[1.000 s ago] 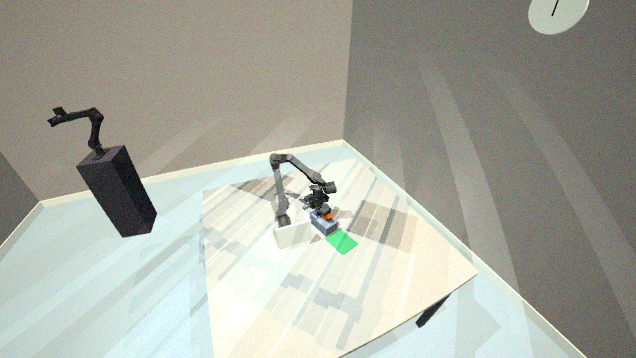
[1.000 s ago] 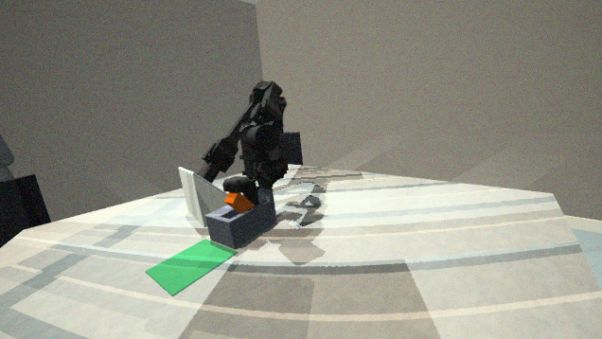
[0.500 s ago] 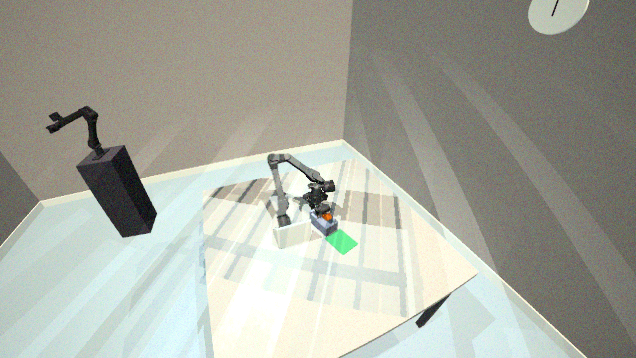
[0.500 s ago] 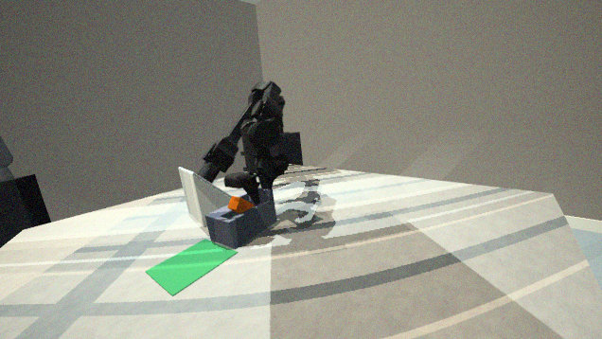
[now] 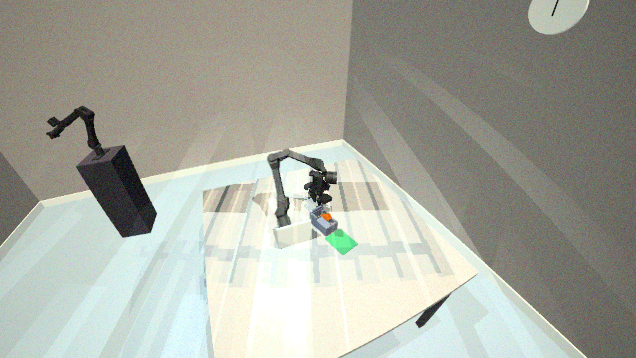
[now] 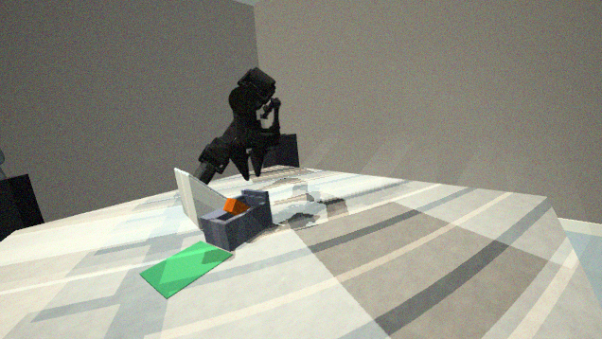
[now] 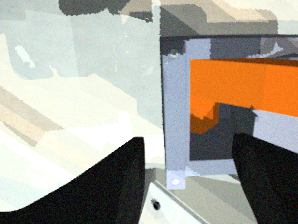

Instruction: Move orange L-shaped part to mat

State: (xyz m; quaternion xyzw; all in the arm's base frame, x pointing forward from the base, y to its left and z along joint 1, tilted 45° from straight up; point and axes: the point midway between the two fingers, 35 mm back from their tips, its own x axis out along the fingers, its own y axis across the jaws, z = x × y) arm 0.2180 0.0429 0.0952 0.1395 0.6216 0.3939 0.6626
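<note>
The orange L-shaped part lies 8 cm below my gripper tip, 4 cm to the right of it and 1 cm ahead of it. The rest, counted from my gripper tip: green mat: 21 cm to the right, 14 cm below, 7 cm ahead.
</note>
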